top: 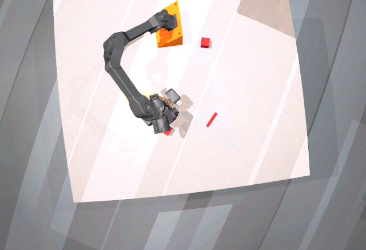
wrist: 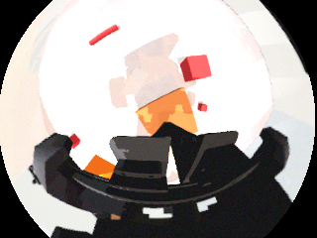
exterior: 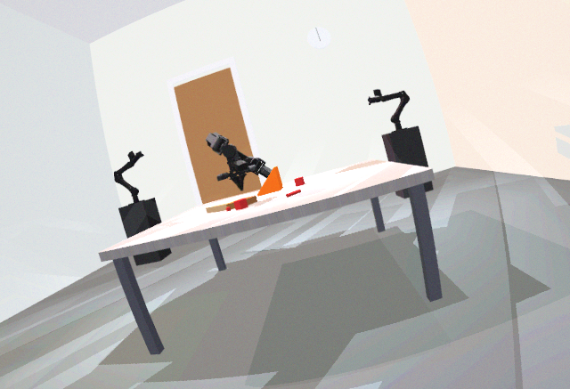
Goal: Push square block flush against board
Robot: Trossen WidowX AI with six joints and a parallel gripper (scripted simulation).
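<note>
Now: gripper tip 50 mm above the orange square block, 20 mm to the left of it and 10 mm past it. From my gripper tip the other things lie so: tiny red piece: 70 mm to the right, 60 mm below, 60 mm ahead; then thin red stick: 230 mm to the left, 90 mm ahead, 60 mm below; then board: 130 mm to the right, 80 mm behind, 50 mm below.
</note>
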